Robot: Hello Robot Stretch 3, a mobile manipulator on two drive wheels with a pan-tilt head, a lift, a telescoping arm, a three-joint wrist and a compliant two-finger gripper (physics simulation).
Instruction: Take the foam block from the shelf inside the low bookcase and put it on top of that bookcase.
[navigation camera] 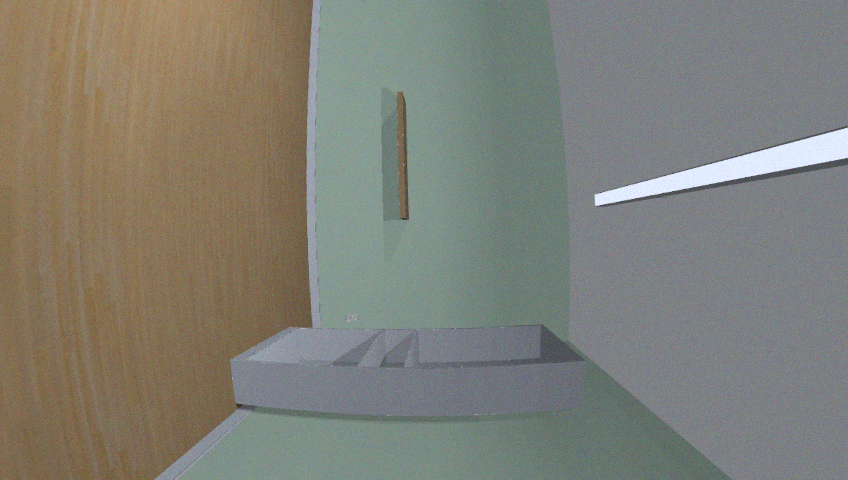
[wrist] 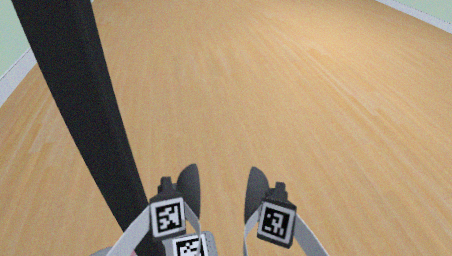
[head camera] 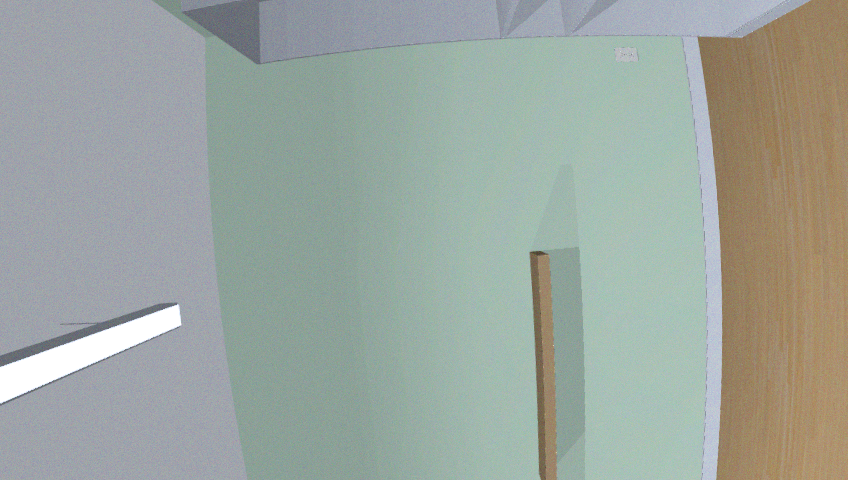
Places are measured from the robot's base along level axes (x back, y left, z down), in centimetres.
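Where they show: gripper, fingertip midpoint: [wrist: 222,185].
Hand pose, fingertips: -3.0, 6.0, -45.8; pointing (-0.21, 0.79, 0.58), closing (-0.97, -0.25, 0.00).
After its pixels a point has its place, as x, y, z.
My gripper [wrist: 222,185] {-3.0, 6.0, -45.8} is open in the wrist view, its two dark fingertips apart at the lower middle with bare wooden floor showing between them. It holds nothing. The foam block does not show in the head, navigation or wrist view. I cannot make out the low bookcase in any of them either.
The head and navigation views lie sideways. A tall grey unit with dividers [head camera: 380,23] {-243.2, -79.7, -151.3} [navigation camera: 410,389] {-165.2, -79.0, -107.3} stands by the green wall [head camera: 386,178] {-295.8, -22.9, -157.9} [navigation camera: 464,267] {-295.7, -29.6, -145.3}. A brown wall shelf [head camera: 546,356] {-271.4, 58.3, -95.0} [navigation camera: 402,154] {-271.6, 68.7, -95.4} juts from that wall. A black post [wrist: 82,100] rises left of my gripper.
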